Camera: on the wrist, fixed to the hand. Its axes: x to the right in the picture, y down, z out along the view.
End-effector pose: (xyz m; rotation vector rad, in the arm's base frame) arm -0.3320 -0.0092 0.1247 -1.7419 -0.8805 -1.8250
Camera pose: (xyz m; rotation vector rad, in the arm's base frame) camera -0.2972 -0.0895 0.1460 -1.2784 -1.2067 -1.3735
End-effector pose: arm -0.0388 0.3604 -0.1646 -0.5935 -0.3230 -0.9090
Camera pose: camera 0.0350 0.3723 -0.2148 0.0045 -0.4963 -0.7363
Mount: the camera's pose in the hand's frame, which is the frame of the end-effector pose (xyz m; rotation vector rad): 0.0102 0.0828 -0.0339 0.6192 0.0745 0.0416
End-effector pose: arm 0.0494 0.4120 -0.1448 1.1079 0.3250 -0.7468
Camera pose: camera 0.1176 0.4583 -0.1085 1.7234 0.1299 -0.7923
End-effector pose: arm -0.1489 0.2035 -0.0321 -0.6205 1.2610 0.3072
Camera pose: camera -0.2174 0.2485 -0.0695 -0.0749 1.3531 -0.0801
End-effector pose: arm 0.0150 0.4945 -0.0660 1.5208 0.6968 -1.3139
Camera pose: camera 0.1041 0.4937 -0.0529 2.0678 0.3042 -1.5292
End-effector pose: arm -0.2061 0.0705 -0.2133 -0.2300 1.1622 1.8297
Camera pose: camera -0.2862 0.0395 -0.1862 0.0853 1.7301 1.4187
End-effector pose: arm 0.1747 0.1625 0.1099 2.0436 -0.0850 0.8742
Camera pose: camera 0.1332 0.1405 0.1867 2.5797 0.2112 1.0973
